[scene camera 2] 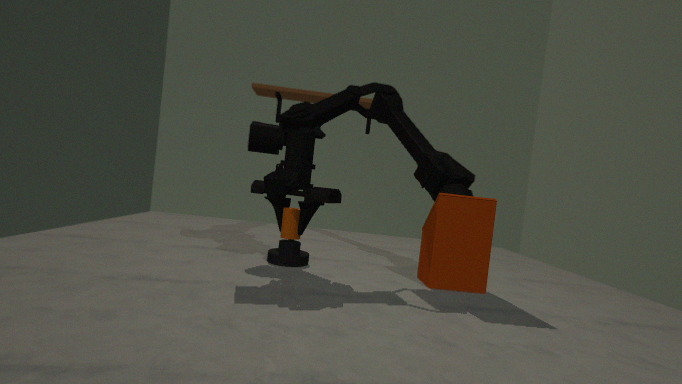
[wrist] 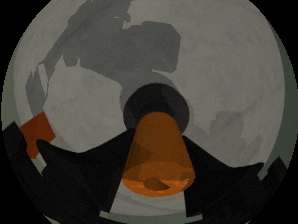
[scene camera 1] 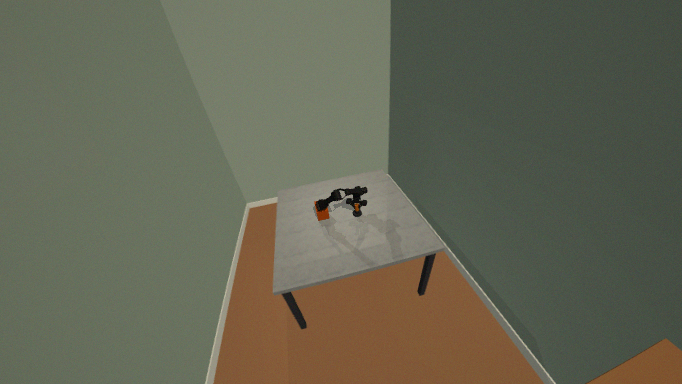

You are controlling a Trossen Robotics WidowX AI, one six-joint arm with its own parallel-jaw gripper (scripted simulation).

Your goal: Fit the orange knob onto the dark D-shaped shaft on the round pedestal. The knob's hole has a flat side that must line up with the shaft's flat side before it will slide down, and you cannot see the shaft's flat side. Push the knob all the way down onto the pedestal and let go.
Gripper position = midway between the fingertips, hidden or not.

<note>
My gripper (scene camera 2: 290, 233) holds an orange knob (wrist: 158, 165). Further things: a pedestal (wrist: 154, 97).
My gripper shows as well in the wrist view (wrist: 157, 136).
</note>
